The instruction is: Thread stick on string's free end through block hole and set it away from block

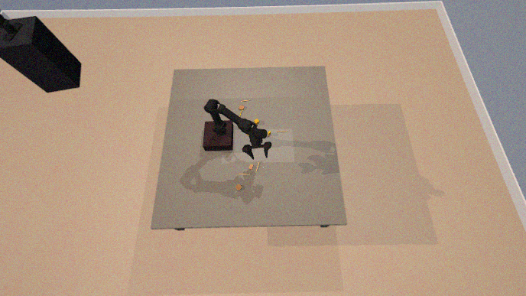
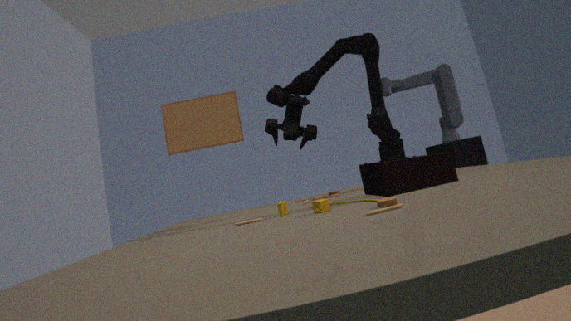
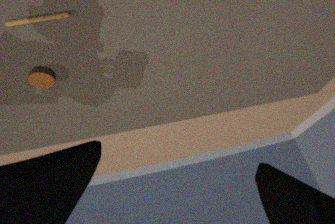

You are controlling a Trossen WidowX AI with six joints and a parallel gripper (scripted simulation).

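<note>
Now: the thin wooden stick 24 cm to the left of my gripper tip, 21 cm below it and 1 cm behind it. The rest, counted from my gripper tip: round wooden button: 53 cm to the left, 21 cm below, 5 cm behind.
</note>
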